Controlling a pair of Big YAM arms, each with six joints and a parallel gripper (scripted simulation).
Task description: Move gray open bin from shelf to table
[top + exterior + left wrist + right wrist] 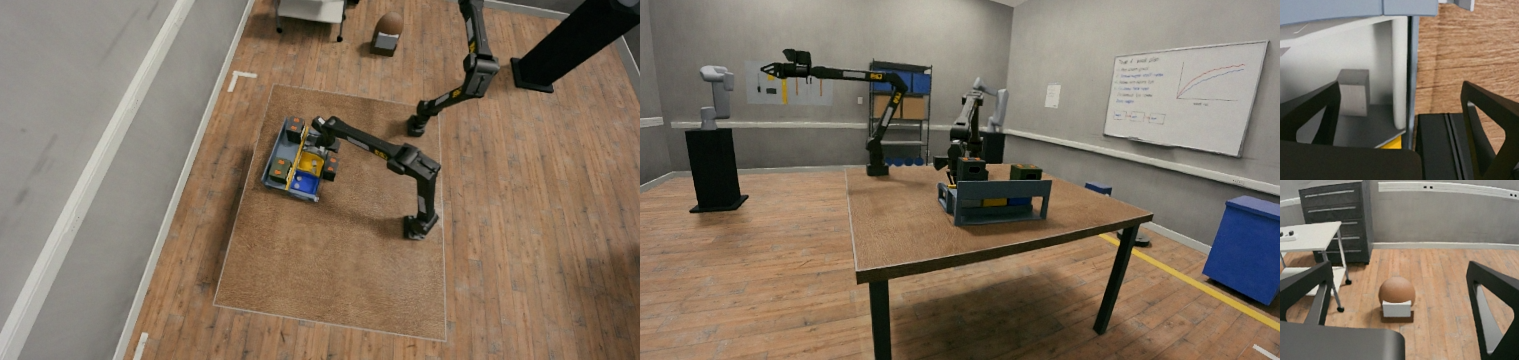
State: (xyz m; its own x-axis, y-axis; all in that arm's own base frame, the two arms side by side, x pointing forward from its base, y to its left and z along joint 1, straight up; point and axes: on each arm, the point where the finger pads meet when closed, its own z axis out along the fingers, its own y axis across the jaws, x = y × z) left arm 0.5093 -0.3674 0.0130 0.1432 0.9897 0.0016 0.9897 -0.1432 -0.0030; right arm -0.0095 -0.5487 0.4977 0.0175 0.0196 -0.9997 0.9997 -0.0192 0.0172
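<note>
The gray open bin lies 80 mm ahead of my left hand, 10 mm to the right of it and 10 mm below it. The rest, counted from my left hand: blue-gray shelf (120 mm ahead, 100 mm to the left, 10 mm above); then yellow bin (100 mm ahead, 100 mm to the left, 10 mm below); then blue bin (110 mm ahead, 210 mm to the left, 10 mm below).
</note>
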